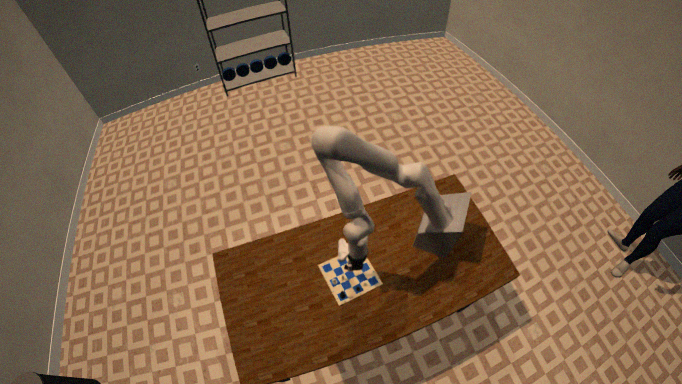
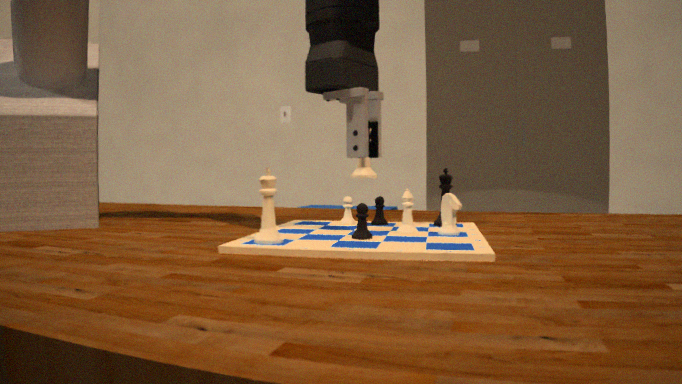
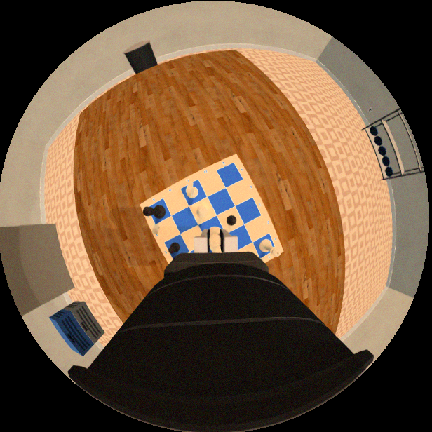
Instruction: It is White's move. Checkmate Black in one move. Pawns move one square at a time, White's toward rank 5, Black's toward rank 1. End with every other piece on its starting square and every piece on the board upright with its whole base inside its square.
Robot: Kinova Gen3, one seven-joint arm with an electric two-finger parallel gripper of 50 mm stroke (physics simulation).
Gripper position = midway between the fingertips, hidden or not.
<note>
I see my gripper (image 2: 364,157), a white king (image 2: 268,234) and a chessboard (image 2: 302,238).
The chessboard shows as well in image 1 (image 1: 332,269) and in image 3 (image 3: 224,188). My gripper is seen too in image 3 (image 3: 214,237).
</note>
